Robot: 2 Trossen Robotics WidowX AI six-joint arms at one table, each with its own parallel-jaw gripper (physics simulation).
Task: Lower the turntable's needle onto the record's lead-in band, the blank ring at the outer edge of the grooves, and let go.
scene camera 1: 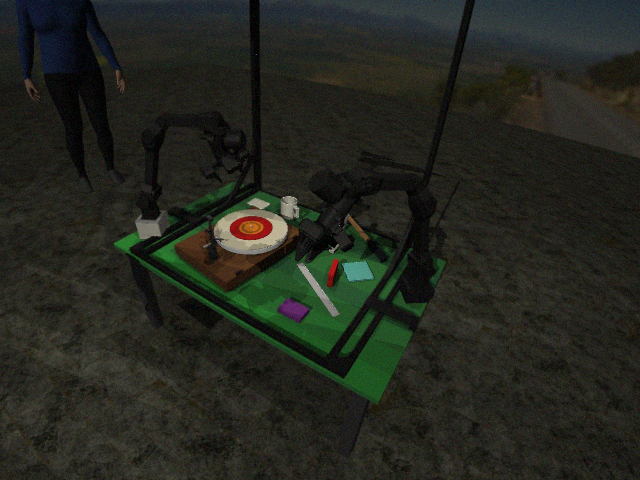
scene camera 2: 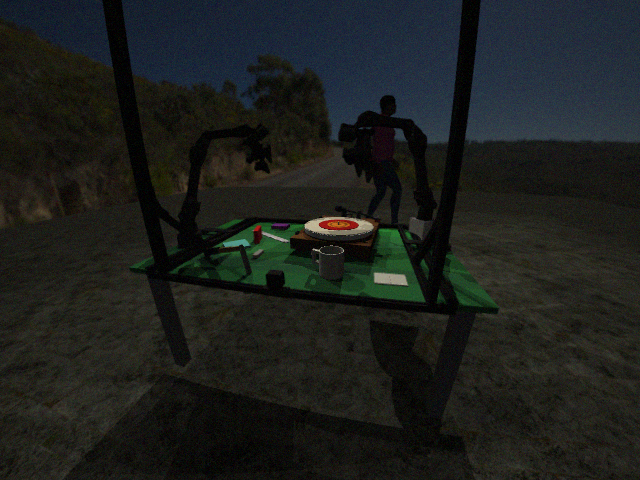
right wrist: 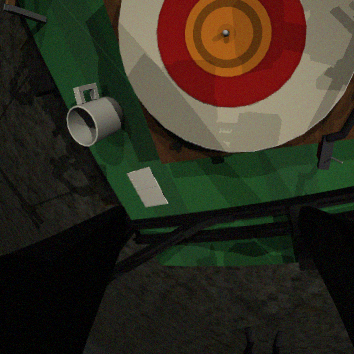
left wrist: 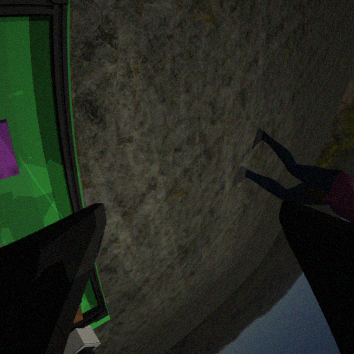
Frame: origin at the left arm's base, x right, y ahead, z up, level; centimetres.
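Where they show: left gripper, fingertip midpoint: [scene camera 1: 301,262] [scene camera 2: 270,168] [left wrist: 194,211]; right gripper, fingertip midpoint: [scene camera 1: 231,177] [scene camera 2: 363,180] [right wrist: 214,216]; left arm's base, origin of the base link: [scene camera 1: 417,282] [scene camera 2: 189,232]; right arm's base, origin of the base link: [scene camera 1: 151,215] [scene camera 2: 424,219] [left wrist: 83,351].
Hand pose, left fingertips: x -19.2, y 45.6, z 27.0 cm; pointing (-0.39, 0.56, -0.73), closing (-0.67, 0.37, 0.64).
Things, the pixels of their top centre, and the offset from my left fingertips. "*": a spot on its surface instead.
- mug, surface spot: [right wrist: 100,120] [scene camera 1: 282,205] * dx +72.4, dy +2.0, dz -25.4 cm
- white card, middle of its top: [right wrist: 146,188] [scene camera 2: 390,278] [scene camera 1: 258,203] dx +86.8, dy +13.7, dz -32.3 cm
- hammer, surface spot: [scene camera 1: 359,228] * dx +52.6, dy -30.6, dz -25.3 cm
- ruler, middle of its top: [scene camera 1: 316,287] [scene camera 2: 269,235] dx +24.2, dy -9.0, dz -32.4 cm
- red block, middle of its top: [scene camera 1: 333,266] [scene camera 2: 257,228] dx +28.9, dy -15.5, dz -26.6 cm
- cyan pad, middle of its top: [scene camera 1: 357,270] [scene camera 2: 236,244] dx +32.3, dy -26.2, dz -31.6 cm
- purple block, middle of its top: [scene camera 1: 293,308] [scene camera 2: 280,224] dx +12.8, dy +0.4, dz -30.8 cm
The turntable [scene camera 1: 227,275] [scene camera 2: 305,243] has a brown wooden base. On it lies a whitish record [scene camera 1: 276,233] [scene camera 2: 310,228] [right wrist: 140,70] with a red and orange label. The black tonearm [scene camera 1: 211,249] [scene camera 2: 351,211] [right wrist: 326,151] shows its headshell past the record's edge in the right wrist view; the needle and the lead-in band are too small to tell. My right gripper [scene camera 1: 226,173] [scene camera 2: 364,178] [right wrist: 214,216] is open and empty, high above the table on the turntable's side. My left gripper [scene camera 1: 323,251] [scene camera 2: 266,164] [left wrist: 194,211] is open and empty, raised above the table, away from the tonearm.
A mug [scene camera 1: 288,206] [scene camera 2: 330,262] [right wrist: 100,120] and a white card [scene camera 1: 258,203] [scene camera 2: 390,279] [right wrist: 147,187] are near the turntable. A hammer [scene camera 1: 359,228], ruler [scene camera 1: 320,291], red block [scene camera 1: 332,273], cyan pad [scene camera 1: 357,271] and purple block [scene camera 1: 293,310] [left wrist: 7,150] lie elsewhere. Black posts [scene camera 1: 255,103] rise from the table frame.
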